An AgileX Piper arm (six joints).
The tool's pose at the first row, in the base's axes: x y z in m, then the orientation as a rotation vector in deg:
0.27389 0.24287 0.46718 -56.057 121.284 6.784
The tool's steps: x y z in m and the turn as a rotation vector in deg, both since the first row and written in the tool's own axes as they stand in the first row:
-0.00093 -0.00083 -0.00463 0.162 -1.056 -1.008
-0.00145 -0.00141 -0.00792 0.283 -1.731 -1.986
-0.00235 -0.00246 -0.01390 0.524 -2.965 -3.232
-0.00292 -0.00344 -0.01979 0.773 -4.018 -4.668
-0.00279 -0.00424 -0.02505 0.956 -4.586 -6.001
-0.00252 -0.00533 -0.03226 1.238 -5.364 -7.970
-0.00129 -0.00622 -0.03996 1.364 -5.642 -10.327
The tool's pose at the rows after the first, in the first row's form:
0.27196 0.24109 0.47119 -56.748 119.783 6.600
0.27052 0.23975 0.47394 -57.518 118.646 6.298
0.26789 0.23729 0.47891 -58.336 116.841 5.997
0.26514 0.23471 0.48358 -59.374 115.092 5.512
0.26238 0.23207 0.48728 -60.460 113.836 4.925
0.25855 0.22841 0.49230 -62.051 112.017 4.022
0.25391 0.22411 0.49694 -64.233 110.421 2.863

